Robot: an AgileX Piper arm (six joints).
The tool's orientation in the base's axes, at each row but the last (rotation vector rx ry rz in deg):
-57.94 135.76 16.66
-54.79 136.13 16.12
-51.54 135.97 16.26
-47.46 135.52 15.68
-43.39 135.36 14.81
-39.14 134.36 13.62
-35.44 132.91 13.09
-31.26 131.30 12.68
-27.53 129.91 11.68
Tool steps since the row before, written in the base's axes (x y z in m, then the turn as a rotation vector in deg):
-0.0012 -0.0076 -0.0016 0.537 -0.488 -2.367
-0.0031 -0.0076 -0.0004 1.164 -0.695 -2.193
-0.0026 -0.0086 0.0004 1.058 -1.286 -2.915
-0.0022 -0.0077 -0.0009 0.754 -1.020 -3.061
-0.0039 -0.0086 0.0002 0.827 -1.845 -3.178
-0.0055 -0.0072 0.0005 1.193 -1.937 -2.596
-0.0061 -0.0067 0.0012 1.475 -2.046 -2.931
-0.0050 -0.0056 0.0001 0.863 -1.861 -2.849
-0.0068 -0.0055 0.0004 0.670 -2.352 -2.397
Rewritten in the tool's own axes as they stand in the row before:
0.0062 -0.0044 -0.0021 1.308 -0.693 1.985
0.0064 -0.0034 -0.0039 0.958 -1.278 2.024
0.0060 -0.0047 -0.0048 1.764 -1.646 2.335
0.0057 -0.0047 -0.0032 1.908 -1.248 2.404
0.0062 -0.0048 -0.0053 2.311 -1.962 2.236
0.0061 -0.0032 -0.0059 1.735 -2.242 1.969
0.0055 -0.0028 -0.0067 1.826 -2.472 2.347
0.0048 -0.0028 -0.0050 2.090 -2.033 1.955
0.0054 -0.0023 -0.0065 2.010 -2.407 1.376

